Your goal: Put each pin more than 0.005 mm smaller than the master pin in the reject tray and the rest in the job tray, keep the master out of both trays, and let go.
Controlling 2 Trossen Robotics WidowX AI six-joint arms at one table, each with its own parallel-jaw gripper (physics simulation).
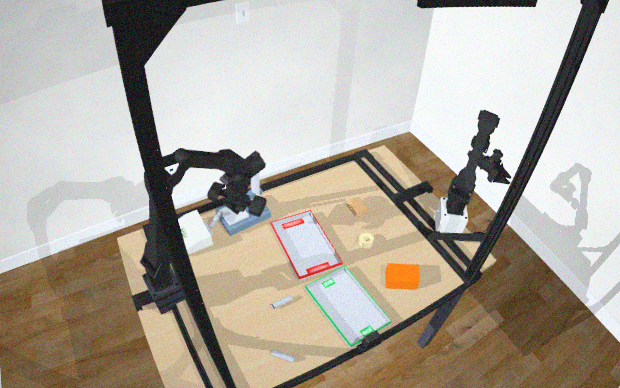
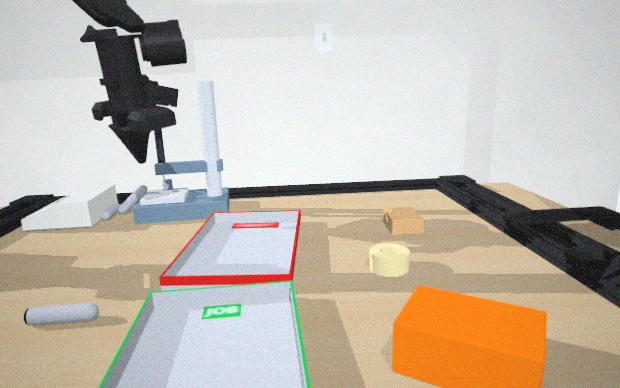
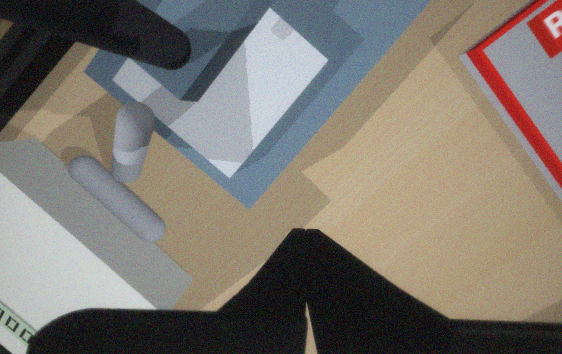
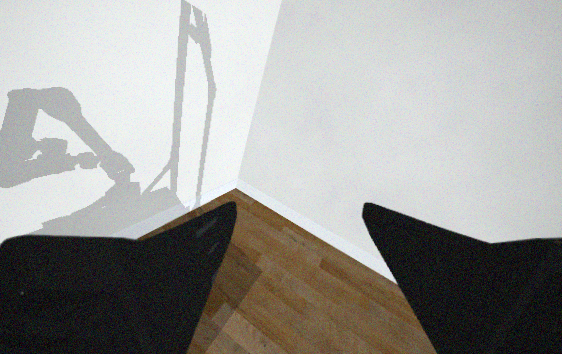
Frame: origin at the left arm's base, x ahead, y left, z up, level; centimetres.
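Where they show: left gripper, fingertip midpoint: (image 1: pixel 237 213) (image 2: pixel 142 163) (image 3: pixel 303 241); right gripper, fingertip midpoint: (image 1: pixel 510 180) (image 4: pixel 299 208); left arm's base, link origin: (image 1: pixel 160 280); right arm's base, link origin: (image 1: pixel 454 208).
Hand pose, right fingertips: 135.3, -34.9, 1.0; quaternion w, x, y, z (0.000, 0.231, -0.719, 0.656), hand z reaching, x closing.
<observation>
Things, the pixels of their top centre, and the offset from my right fingertips, as dx, dy, dz. "spot": a spot on its surface instead.
- grey pin, top centre: (image 2: pixel 59 306) (image 1: pixel 281 300) -104.5, +13.8, -9.2
- green-edged job tray, top centre: (image 2: pixel 207 360) (image 1: pixel 348 303) -88.4, +1.2, -8.9
- white display box, surface spot: (image 3: pixel 50 245) spot: -112.9, +53.7, -6.1
- blue gauge stand's base, surface spot: (image 3: pixel 275 161) spot: -101.5, +47.2, -8.1
- red-edged reject tray, top centre: (image 2: pixel 244 237) (image 1: pixel 305 241) -84.9, +28.9, -8.9
- stand's pale column, top centre: (image 2: pixel 204 81) -90.2, +52.5, +13.9
- orange block, top centre: (image 2: pixel 471 316) (image 1: pixel 404 272) -67.3, -1.5, -6.3
- yellow ring, top centre: (image 2: pixel 389 250) (image 1: pixel 366 238) -66.7, +18.1, -8.6
- small wooden block, top centre: (image 2: pixel 402 213) (image 1: pixel 357 204) -58.9, +32.4, -8.6
One grey pin (image 1: pixel 282 302) (image 2: pixel 62 313) lies left of the green-edged job tray (image 1: pixel 350 306) (image 2: pixel 240 355). Another pin (image 1: pixel 283 356) lies near the table's front edge. Beside the white display box (image 1: pixel 196 232) (image 2: pixel 100 207) (image 3: pixel 50 245), one pin (image 3: pixel 118 199) lies along its side, and another pin (image 2: pixel 133 199) (image 3: pixel 134 135) leans tilted at the blue gauge stand's base (image 2: pixel 180 214) (image 3: pixel 275 161). Which pin is the master I cannot tell. The red-edged reject tray (image 1: pixel 311 245) (image 2: pixel 260 255) shows no pin. My left gripper (image 2: pixel 142 161) (image 3: pixel 303 241) is shut, empty, above the table by the stand. My right gripper (image 1: pixel 506 180) (image 4: pixel 299 208) is open, empty, away from the table.
The stand's pale column (image 2: pixel 209 135) rises behind the left gripper. An orange block (image 1: pixel 402 276) (image 2: pixel 470 335), a yellow ring (image 1: pixel 366 245) (image 2: pixel 390 265) and a small wooden block (image 1: pixel 357 206) (image 2: pixel 406 222) stand right of the trays. A black frame borders the table.
</observation>
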